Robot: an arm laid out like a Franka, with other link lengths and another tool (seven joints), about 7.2 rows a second.
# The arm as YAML. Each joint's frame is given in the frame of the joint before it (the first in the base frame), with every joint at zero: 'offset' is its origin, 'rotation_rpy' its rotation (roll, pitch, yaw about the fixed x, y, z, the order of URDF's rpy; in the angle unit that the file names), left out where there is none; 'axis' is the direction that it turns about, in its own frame. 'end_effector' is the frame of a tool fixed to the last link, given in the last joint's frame.
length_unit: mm
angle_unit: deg
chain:
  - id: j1
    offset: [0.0, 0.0, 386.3]
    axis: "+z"
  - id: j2
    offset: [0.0, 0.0, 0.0]
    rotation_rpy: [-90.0, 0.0, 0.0]
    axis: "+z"
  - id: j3
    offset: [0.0, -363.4, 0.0]
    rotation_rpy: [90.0, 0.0, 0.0]
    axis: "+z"
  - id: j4
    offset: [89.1, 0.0, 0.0]
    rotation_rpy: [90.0, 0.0, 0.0]
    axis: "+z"
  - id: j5
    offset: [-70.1, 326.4, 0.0]
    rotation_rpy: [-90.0, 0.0, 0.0]
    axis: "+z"
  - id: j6
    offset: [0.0, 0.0, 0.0]
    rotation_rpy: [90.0, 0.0, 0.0]
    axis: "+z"
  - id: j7
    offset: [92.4, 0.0, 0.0]
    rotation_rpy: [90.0, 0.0, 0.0]
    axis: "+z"
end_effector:
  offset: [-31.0, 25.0, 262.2]
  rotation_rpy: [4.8, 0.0, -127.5]
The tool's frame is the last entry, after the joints.
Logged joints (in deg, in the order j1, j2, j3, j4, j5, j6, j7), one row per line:
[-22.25, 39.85, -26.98, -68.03, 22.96, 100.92, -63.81]
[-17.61, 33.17, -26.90, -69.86, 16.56, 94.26, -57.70]
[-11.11, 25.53, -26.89, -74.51, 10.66, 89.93, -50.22]
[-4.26, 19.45, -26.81, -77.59, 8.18, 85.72, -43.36]
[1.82, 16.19, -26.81, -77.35, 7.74, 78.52, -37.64]
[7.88, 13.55, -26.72, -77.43, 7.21, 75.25, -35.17]
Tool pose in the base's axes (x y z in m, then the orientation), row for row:
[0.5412, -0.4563, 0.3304, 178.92, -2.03, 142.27]
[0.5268, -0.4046, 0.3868, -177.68, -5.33, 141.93]
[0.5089, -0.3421, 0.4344, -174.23, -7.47, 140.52]
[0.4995, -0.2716, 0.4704, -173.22, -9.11, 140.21]
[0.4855, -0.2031, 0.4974, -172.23, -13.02, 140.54]
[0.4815, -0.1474, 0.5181, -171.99, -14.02, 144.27]
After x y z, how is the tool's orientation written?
As angles about the fixed x, y, z axes (roll, pitch, yaw), in degrees.
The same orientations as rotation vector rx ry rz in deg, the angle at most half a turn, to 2 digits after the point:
[-57.71, -168.82, -2.61]
[-56.66, -164.73, 0.69]
[-57.22, -161.12, 4.34]
[-56.78, -159.25, 4.83]
[-54.53, -155.83, 4.19]
[-49.02, -156.68, 4.75]

